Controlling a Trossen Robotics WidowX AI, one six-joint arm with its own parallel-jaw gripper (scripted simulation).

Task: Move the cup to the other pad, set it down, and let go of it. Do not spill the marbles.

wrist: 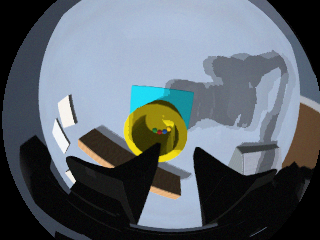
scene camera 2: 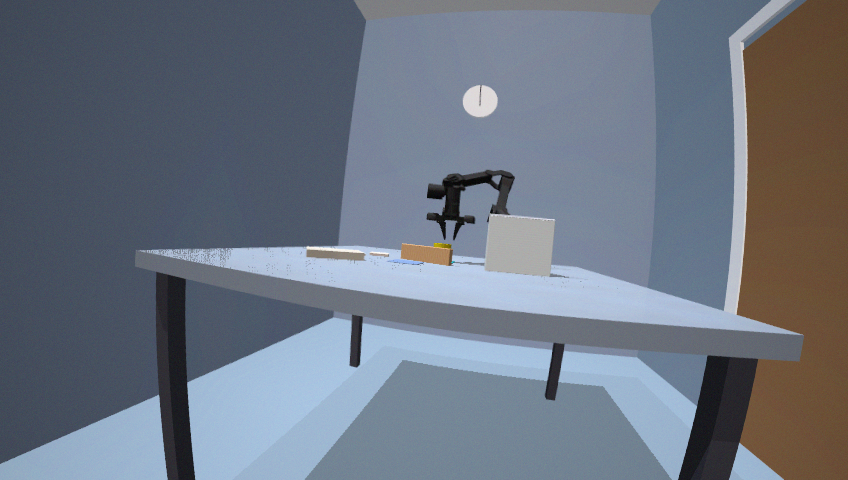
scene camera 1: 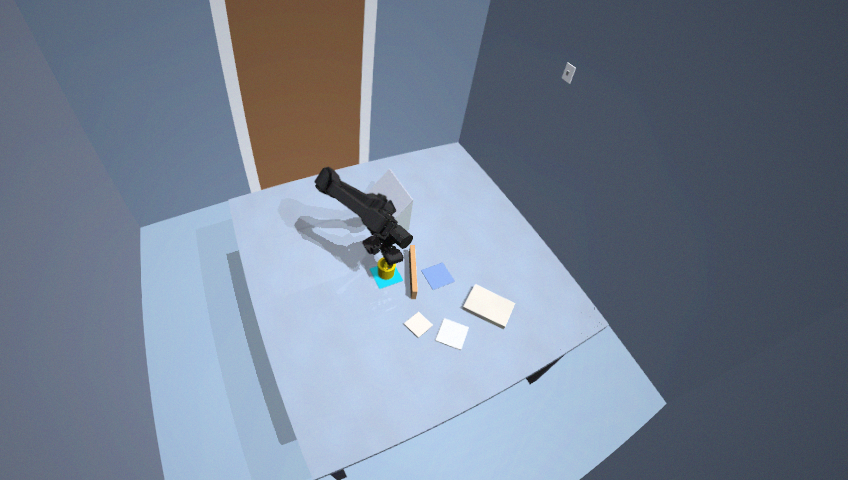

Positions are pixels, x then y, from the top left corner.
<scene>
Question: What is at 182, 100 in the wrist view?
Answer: A cyan pad.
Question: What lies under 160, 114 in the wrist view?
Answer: A yellow cup.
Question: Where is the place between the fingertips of my gripper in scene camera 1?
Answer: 384, 256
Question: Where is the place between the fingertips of my gripper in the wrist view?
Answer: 177, 149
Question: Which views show my gripper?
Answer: The wrist view, scene camera 2 and scene camera 1: all of them.
</scene>
